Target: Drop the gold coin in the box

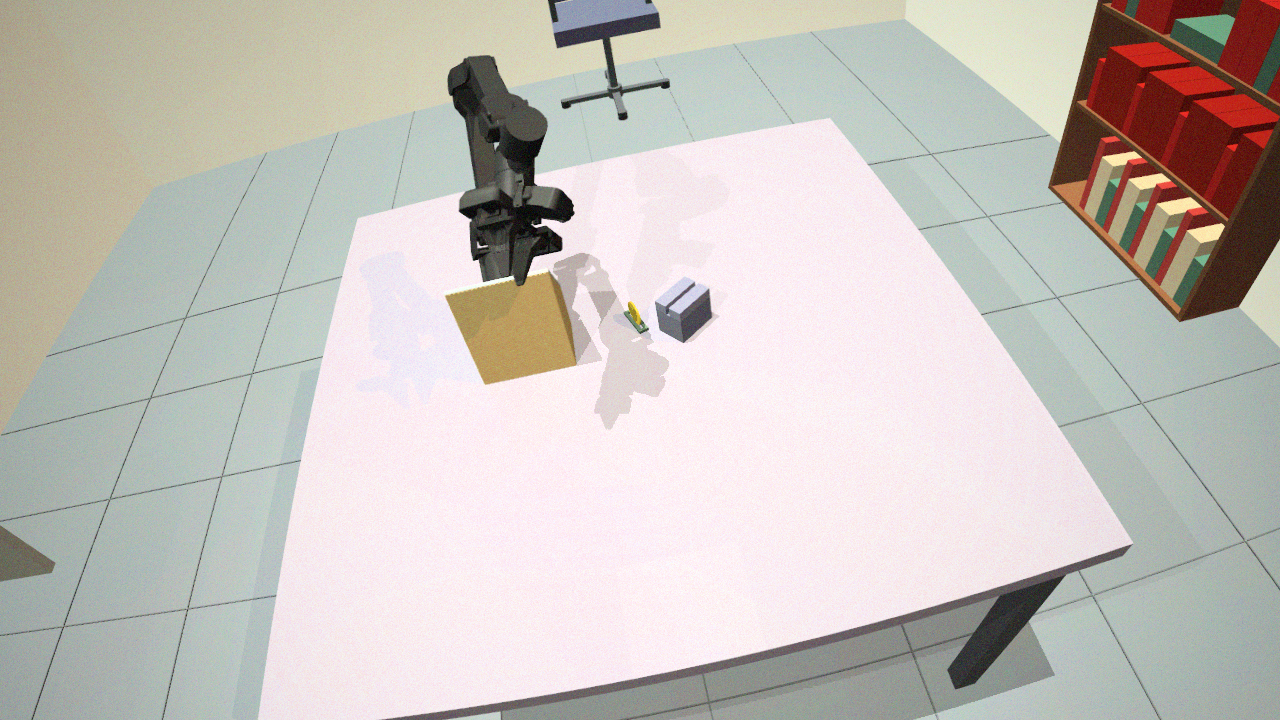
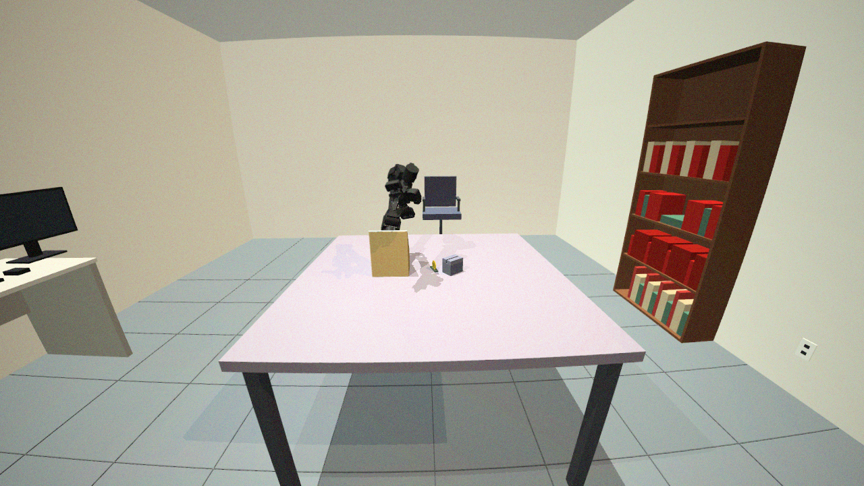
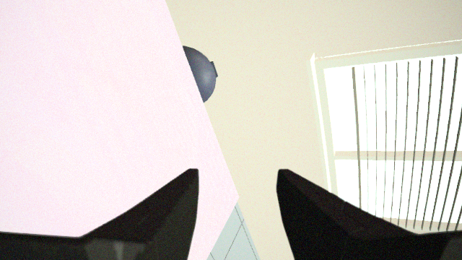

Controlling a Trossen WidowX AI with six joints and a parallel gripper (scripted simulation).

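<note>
Right now the gold coin is 32 cm below my gripper tip, 25 cm to the left of it and 13 cm ahead of it.
</note>
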